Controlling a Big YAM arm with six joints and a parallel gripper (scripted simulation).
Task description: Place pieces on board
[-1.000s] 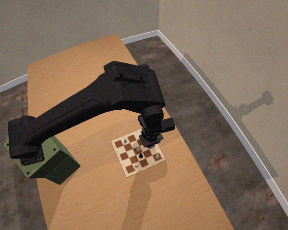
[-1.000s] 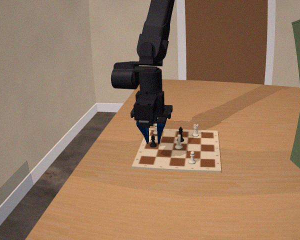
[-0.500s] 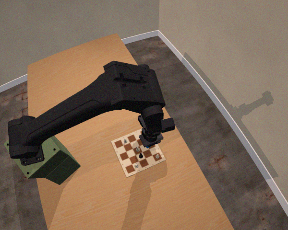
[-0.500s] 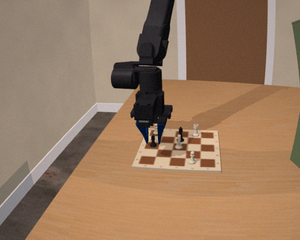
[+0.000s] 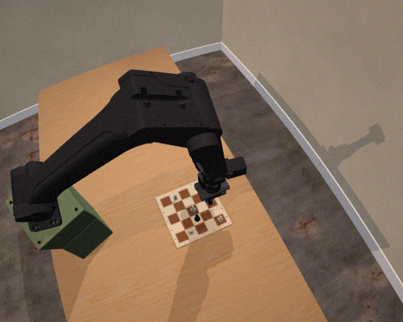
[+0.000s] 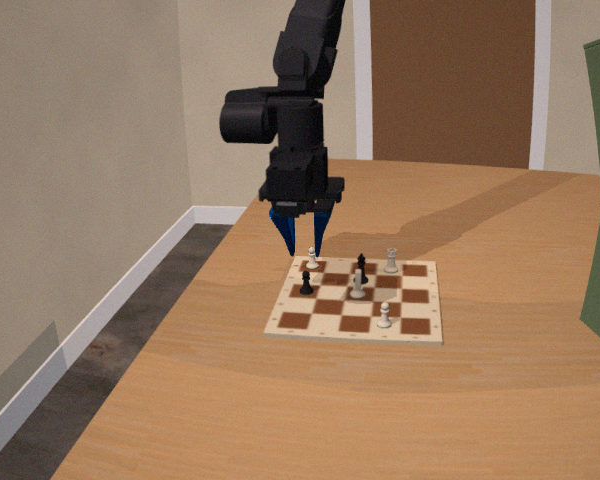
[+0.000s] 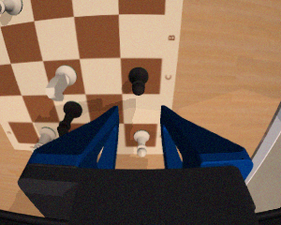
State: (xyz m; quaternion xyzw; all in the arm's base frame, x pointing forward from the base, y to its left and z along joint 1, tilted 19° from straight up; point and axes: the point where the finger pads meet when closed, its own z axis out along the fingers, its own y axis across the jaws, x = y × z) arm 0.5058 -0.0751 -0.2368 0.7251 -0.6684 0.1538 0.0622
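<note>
The black pawn is 50 mm below my hand. The rest, counted from my hand: tall black piece (70 mm behind, 40 mm to the right, 40 mm below); tall white piece (70 mm behind, 50 mm below); chessboard (70 mm behind, 60 mm below).
</note>
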